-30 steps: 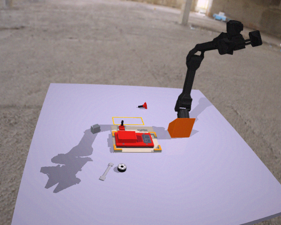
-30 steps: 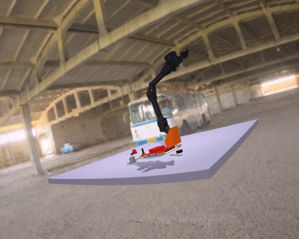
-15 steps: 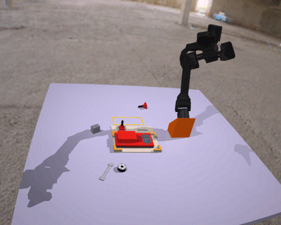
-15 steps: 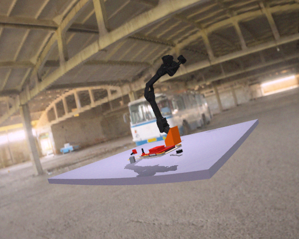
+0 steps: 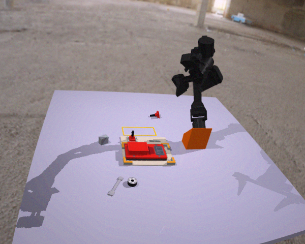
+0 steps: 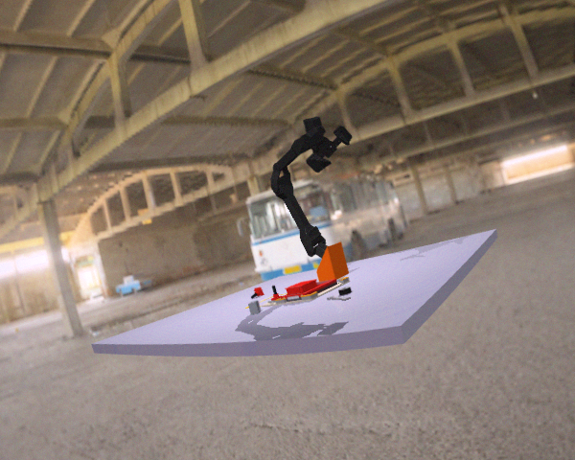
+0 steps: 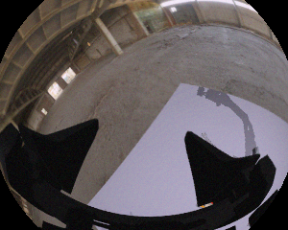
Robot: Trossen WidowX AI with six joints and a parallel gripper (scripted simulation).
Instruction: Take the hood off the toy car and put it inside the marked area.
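Right now the red hood is 410 mm below my gripper tip, 240 mm to the right of it and 50 mm ahead of it. Round my gripper tip: grey wrench (440 mm below, 200 mm ahead, 50 mm to the right); black wheel (440 mm below, 130 mm ahead, 50 mm to the right).
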